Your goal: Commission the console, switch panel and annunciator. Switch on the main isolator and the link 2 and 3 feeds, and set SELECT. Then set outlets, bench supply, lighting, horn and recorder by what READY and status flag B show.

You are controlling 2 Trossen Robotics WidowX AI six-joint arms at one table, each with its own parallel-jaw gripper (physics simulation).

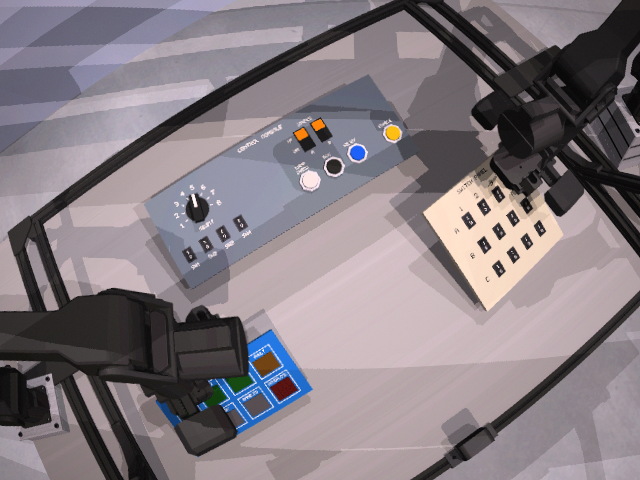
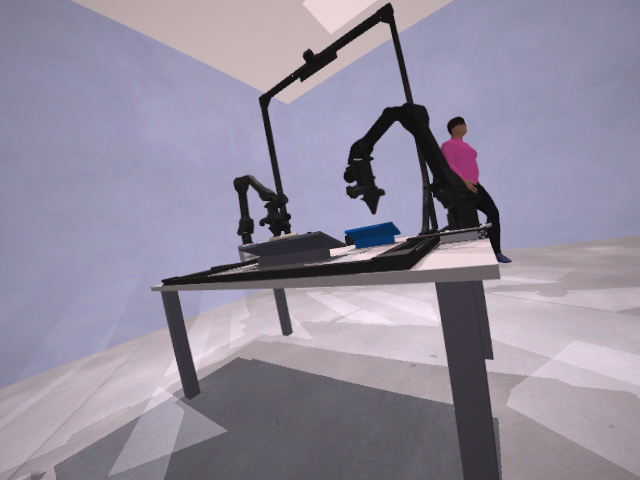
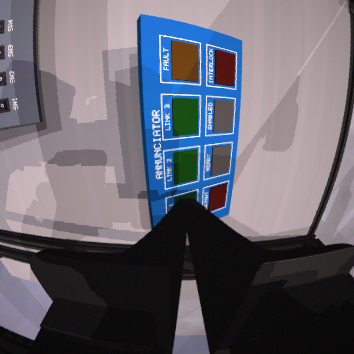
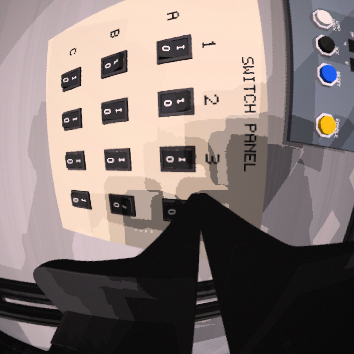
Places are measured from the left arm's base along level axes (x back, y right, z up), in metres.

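Pixels of known places: left gripper, fingertip midpoint: [image 1: 196, 390] [image 2: 374, 214] [image 3: 185, 204]; right gripper, fingertip midpoint: [image 4: 197, 199]; left arm's base at its link origin: [image 1: 34, 407] [image 2: 465, 228]; right arm's base at its link origin: [image 2: 247, 244].
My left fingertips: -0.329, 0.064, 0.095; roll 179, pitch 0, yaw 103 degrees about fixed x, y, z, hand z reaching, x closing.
Ahead of a thing's pixels: the offset from my left fingertips to its top centre, as dx, dy, dz. "spot": to the spot under its first point.
The grey-blue console @(spot: -0.152, -0.282, -0.056) [image 1: 258, 186] [image 2: 294, 242] shows its SELECT knob @(-0.056, -0.273, -0.022) [image 1: 196, 207] pointing at 5. Status flag B @(spot: -0.268, -0.337, -0.044) [image 1: 320, 129] has orange in its upper half, as does flag A @(spot: -0.238, -0.330, -0.045) [image 1: 303, 139]. The cream switch panel [image 1: 484, 297] [image 4: 145, 75] has rows A, B and C of rockers. My right gripper [image 4: 197, 199] is shut and empty, low over the row A column 4 rocker @(-0.501, -0.143, -0.021) [image 4: 171, 210], partly hiding it; contact is unclear. My left gripper [image 3: 185, 204] [image 2: 373, 211] is shut and empty above the blue annunciator @(-0.026, -0.005, -0.040) [image 3: 150, 90] [image 2: 374, 235]. READY @(spot: -0.015, +0.038, -0.075) [image 3: 221, 160] and ENABLED @(spot: -0.057, +0.026, -0.075) [image 3: 223, 116] look grey; LINK 2 @(spot: -0.005, +0.001, -0.055) [image 3: 185, 166] is dark green.
The yellow ENABLE button @(-0.373, -0.303, -0.056) [image 1: 392, 133] is at the console's right end, with blue @(-0.309, -0.287, -0.056) [image 1: 357, 152], black @(-0.268, -0.277, -0.056) [image 1: 333, 166] and white @(-0.228, -0.267, -0.056) [image 1: 310, 180] buttons to its left. Small switches SW1 to SW4 lie below the knob. A black frame surrounds the table top. A person [image 2: 462, 160] stands behind the table.
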